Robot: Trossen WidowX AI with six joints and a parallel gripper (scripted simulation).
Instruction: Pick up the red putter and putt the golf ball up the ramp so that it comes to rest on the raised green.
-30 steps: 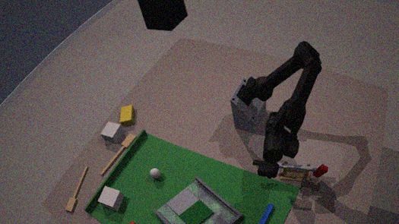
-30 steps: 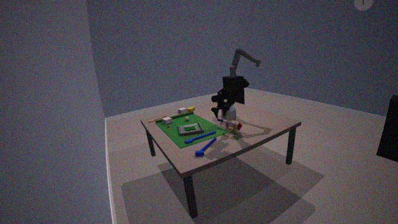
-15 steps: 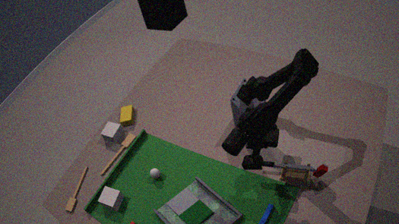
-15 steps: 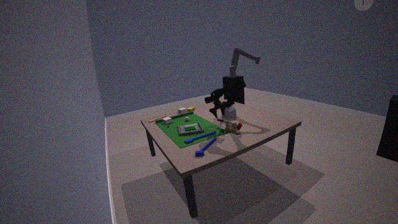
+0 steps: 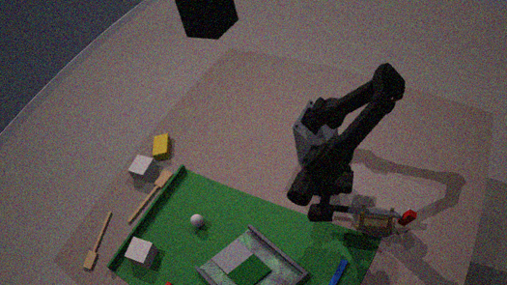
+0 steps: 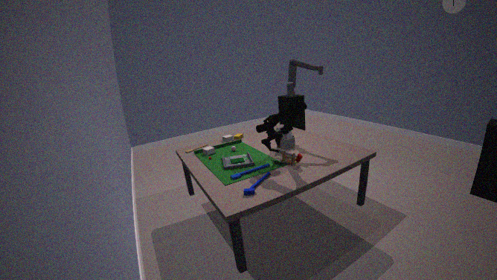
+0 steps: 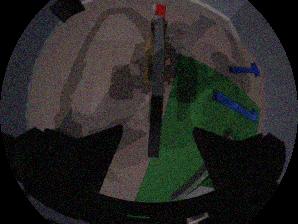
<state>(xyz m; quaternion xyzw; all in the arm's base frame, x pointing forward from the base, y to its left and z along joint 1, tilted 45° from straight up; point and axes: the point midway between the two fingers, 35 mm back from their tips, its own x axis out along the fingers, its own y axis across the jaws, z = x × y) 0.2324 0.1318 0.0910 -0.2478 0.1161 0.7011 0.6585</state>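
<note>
Now: the red putter 30 mm behind my gripper tip, 110 mm to the left of it and 10 mm below it. The rest, counted from my gripper tip: red piece (410 mm ahead, 350 mm to the right, 60 mm below); then wooden rack (30 mm behind, 130 mm to the left, 40 mm below); then white golf ball (170 mm ahead, 380 mm to the right, 50 mm below).
</note>
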